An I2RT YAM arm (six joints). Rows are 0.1 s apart.
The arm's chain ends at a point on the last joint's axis. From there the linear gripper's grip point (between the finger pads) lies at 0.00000 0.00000 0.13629 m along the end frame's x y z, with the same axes.
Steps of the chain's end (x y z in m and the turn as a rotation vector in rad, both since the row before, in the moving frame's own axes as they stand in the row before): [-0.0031, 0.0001, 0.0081, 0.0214, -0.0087, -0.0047]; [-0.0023, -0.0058, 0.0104, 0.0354, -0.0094, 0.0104]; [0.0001, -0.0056, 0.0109, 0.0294, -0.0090, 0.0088]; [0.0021, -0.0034, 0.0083, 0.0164, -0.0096, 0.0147]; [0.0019, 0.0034, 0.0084, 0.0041, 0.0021, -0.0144]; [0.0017, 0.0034, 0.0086, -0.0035, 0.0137, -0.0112]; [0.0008, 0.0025, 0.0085, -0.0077, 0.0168, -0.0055]
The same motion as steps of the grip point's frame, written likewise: [-0.0043, -0.0028, 0.0081, 0.0214, -0.0087, -0.0047]; [-0.0036, -0.0106, 0.0103, 0.0354, -0.0094, 0.0104]; [-0.0011, -0.0096, 0.0108, 0.0294, -0.0090, 0.0088]; [0.0008, -0.0056, 0.0083, 0.0164, -0.0096, 0.0147]; [0.0022, 0.0028, 0.0084, 0.0041, 0.0021, -0.0144]; [0.0036, 0.0039, 0.0086, -0.0035, 0.0137, -0.0112]; [0.0031, 0.0035, 0.0085, -0.0077, 0.0168, -0.0055]
